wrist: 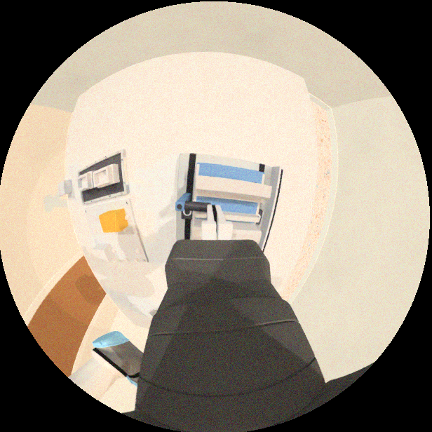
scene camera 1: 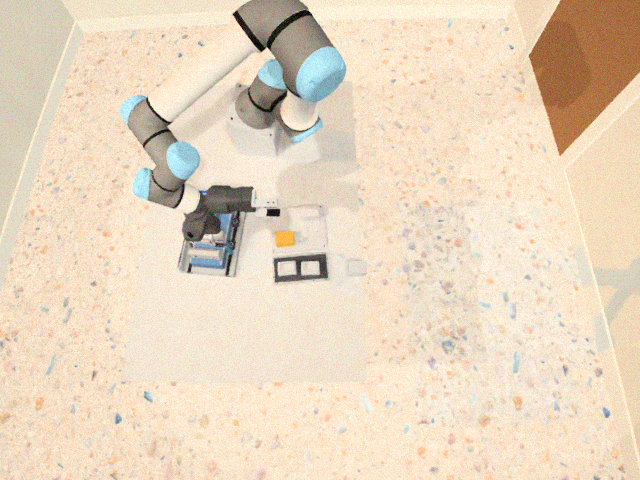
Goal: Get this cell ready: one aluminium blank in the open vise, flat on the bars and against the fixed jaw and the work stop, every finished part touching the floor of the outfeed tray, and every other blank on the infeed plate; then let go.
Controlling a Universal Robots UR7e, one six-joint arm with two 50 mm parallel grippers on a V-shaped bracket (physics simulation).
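Where they show: hand at its tool point: [scene camera 1: 212, 240]; arm's base at its link origin: [scene camera 1: 255, 110].
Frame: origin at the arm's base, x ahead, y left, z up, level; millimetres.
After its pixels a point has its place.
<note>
The vise unit [scene camera 1: 230, 268] @(y 25, x 551, z -137 mm) [wrist: 182, 170] has blue jaw blocks, pale cross bars and a black handle [wrist: 197, 206] on its left in the wrist view. My gripper [wrist: 216, 212] is over the vise beside the handle's end, its fingers together with no part visible between them. The arm's body hides part of the vise, and I cannot tell whether a blank lies in it. The dark-floored outfeed tray [scene camera 1: 300, 255] @(y 248, x 462, z -145 mm) [wrist: 123, 175] holds two pale, hollow-topped parts. The white infeed plate [scene camera 1: 320, 240] @(y 305, x 395, z -149 mm) [wrist: 131, 220] bears a pale blank [scene camera 1: 311, 212] @(y 259, x 312, z -113 mm), faint against it.
An orange block [scene camera 1: 284, 238] @(y 187, x 422, z -114 mm) [wrist: 114, 220] lies on the white plate. A small pale block [scene camera 1: 356, 267] @(y 441, x 480, z -121 mm) [wrist: 65, 188] is beside the dark tray. The bracket's second gripper [scene camera 1: 269, 207] points sideways, towards the plate. The arm's base stands behind the work area.
</note>
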